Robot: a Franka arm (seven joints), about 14 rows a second.
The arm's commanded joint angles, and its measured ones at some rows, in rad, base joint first. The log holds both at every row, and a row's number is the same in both.
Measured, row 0:
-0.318, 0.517, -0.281, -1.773, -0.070, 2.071, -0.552
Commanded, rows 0 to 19:
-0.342, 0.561, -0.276, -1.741, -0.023, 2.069, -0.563
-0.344, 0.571, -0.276, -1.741, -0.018, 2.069, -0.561
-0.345, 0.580, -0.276, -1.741, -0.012, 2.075, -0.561
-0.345, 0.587, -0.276, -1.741, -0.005, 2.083, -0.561
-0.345, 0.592, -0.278, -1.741, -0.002, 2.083, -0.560
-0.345, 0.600, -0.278, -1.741, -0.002, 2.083, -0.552
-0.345, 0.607, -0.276, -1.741, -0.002, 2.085, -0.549
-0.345, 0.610, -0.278, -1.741, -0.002, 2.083, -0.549
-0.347, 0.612, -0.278, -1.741, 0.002, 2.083, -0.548
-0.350, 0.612, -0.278, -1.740, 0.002, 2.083, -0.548
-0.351, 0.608, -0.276, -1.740, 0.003, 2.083, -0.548
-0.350, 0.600, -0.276, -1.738, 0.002, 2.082, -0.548
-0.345, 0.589, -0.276, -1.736, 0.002, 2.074, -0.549
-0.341, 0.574, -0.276, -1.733, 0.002, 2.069, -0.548
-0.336, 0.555, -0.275, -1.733, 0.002, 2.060, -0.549
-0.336, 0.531, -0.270, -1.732, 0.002, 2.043, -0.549
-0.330, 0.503, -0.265, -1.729, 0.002, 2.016, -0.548
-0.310, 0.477, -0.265, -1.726, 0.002, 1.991, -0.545
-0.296, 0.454, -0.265, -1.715, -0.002, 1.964, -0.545
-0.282, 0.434, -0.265, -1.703, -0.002, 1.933, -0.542
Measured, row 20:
-0.310, 0.495, -0.265, -1.708, -0.014, 1.992, -0.546
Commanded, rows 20 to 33:
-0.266, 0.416, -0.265, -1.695, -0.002, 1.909, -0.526
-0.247, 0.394, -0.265, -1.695, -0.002, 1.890, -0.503
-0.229, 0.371, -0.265, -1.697, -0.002, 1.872, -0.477
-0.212, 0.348, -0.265, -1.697, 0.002, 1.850, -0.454
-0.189, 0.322, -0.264, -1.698, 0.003, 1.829, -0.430
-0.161, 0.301, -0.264, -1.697, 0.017, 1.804, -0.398
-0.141, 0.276, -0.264, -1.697, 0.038, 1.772, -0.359
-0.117, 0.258, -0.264, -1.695, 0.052, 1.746, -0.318
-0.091, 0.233, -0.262, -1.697, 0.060, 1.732, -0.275
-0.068, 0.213, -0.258, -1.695, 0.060, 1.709, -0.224
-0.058, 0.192, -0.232, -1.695, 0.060, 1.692, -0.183
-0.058, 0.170, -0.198, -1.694, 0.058, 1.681, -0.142
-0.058, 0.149, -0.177, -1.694, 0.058, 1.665, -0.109
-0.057, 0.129, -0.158, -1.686, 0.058, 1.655, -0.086
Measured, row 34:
-0.060, 0.180, -0.181, -1.685, 0.047, 1.687, -0.140
